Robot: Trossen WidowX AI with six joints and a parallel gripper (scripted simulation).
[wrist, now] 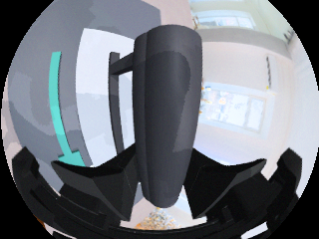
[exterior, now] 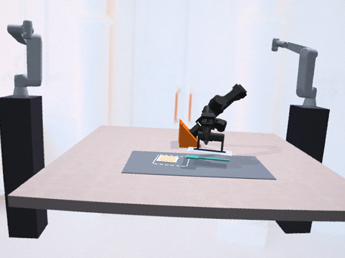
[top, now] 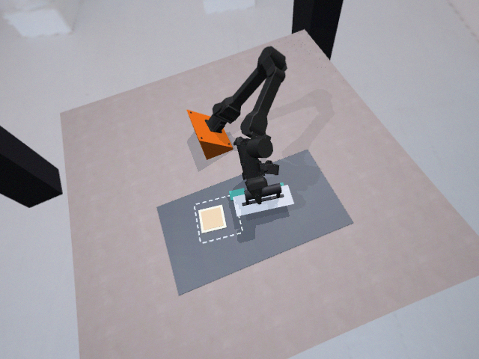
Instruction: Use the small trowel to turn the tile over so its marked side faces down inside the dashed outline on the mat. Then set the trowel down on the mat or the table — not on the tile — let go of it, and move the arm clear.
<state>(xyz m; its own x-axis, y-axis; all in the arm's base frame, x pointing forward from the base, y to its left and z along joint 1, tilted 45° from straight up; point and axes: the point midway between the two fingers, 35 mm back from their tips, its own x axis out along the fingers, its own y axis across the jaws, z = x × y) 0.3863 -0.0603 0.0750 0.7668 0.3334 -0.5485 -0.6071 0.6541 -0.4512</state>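
The tile lies 6 cm behind my gripper tip, 17 cm to the right of it and 10 cm below it. Round my gripper tip: teal trowel: 10 cm behind, 1 cm to the left, 10 cm below; then grey mat: 2 cm behind, 3 cm to the right, 13 cm below.
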